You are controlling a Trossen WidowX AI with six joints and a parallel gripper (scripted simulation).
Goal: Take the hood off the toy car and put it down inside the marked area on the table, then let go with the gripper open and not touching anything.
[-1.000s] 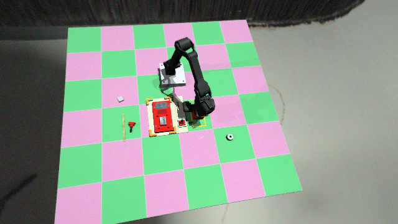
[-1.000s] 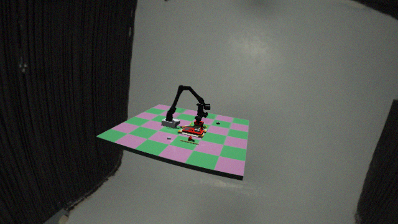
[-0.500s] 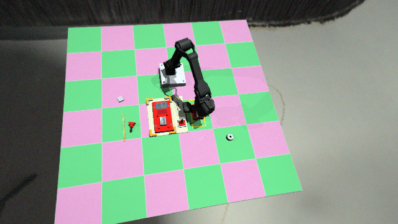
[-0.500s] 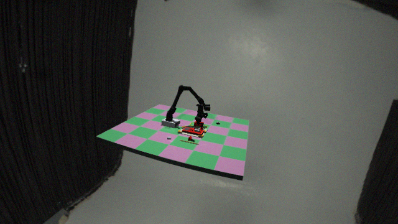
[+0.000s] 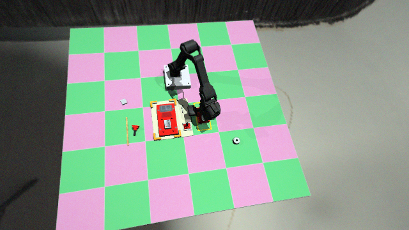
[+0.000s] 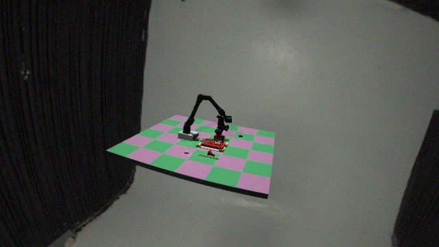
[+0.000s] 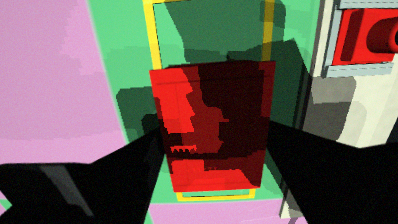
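The red hood lies 1 cm above my gripper tip. The rest, counted from my gripper tip: wooden stick (5 cm ahead, 45 cm to the right, 1 cm below).
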